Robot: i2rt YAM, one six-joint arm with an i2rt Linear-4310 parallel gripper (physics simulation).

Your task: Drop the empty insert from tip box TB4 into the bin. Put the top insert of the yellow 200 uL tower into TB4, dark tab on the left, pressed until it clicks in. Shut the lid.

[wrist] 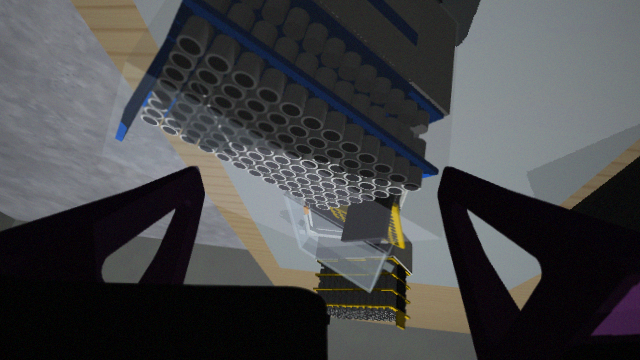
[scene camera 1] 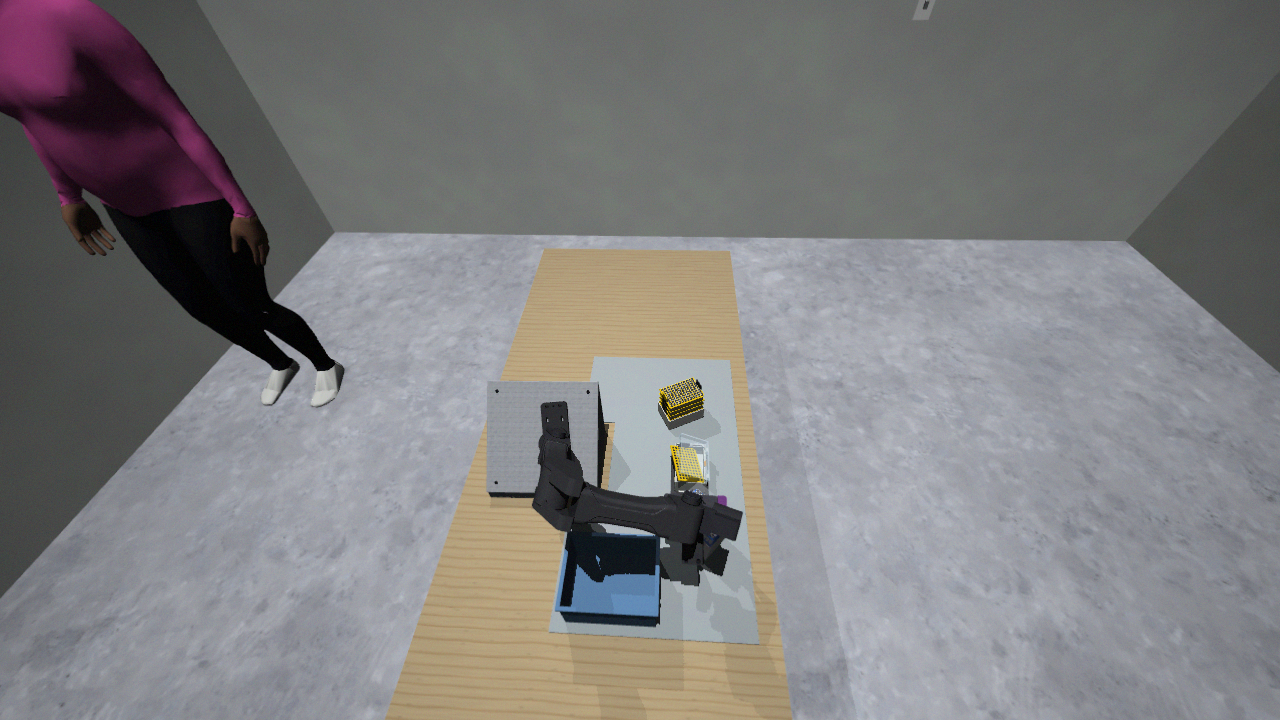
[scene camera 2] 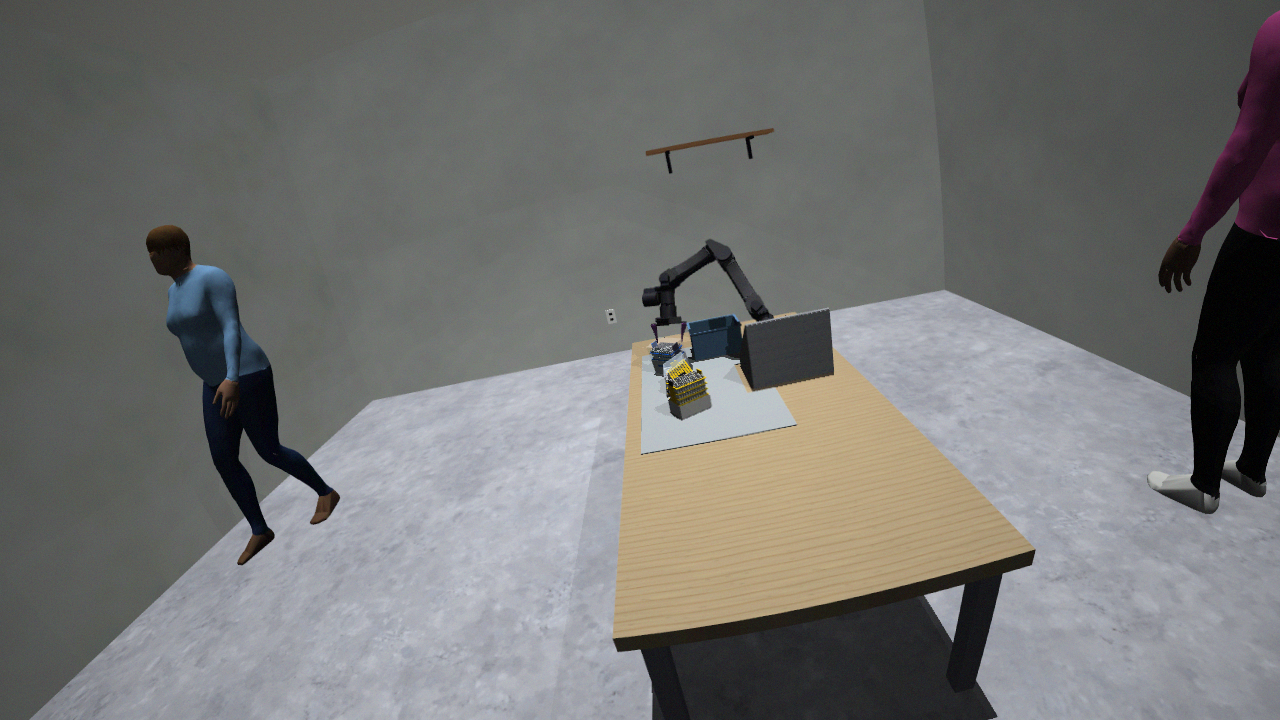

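A clear lid is part of the scene. A blue tip box still rests on a grey mat, and the gripper grips the blue tip box.
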